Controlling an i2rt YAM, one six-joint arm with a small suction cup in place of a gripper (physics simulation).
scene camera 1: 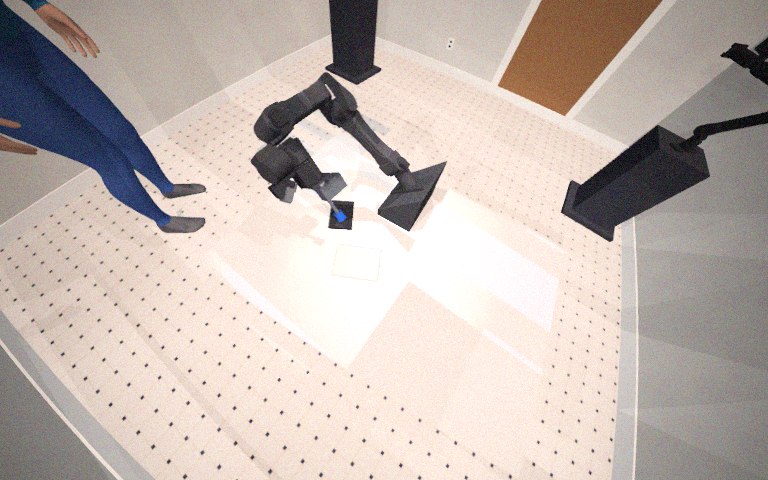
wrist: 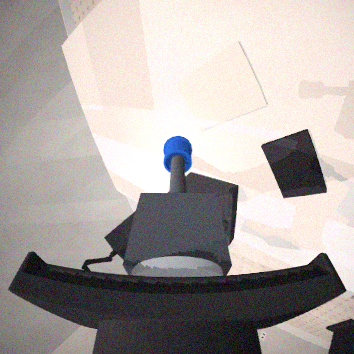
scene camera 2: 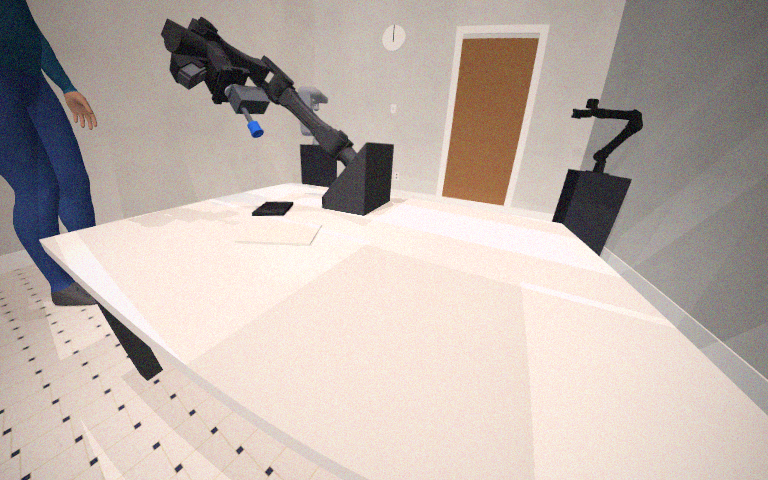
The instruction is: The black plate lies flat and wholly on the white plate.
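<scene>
My suction cup (scene camera 2: 256,131) (scene camera 1: 329,185) (wrist: 175,143): carrying nothing.
</scene>
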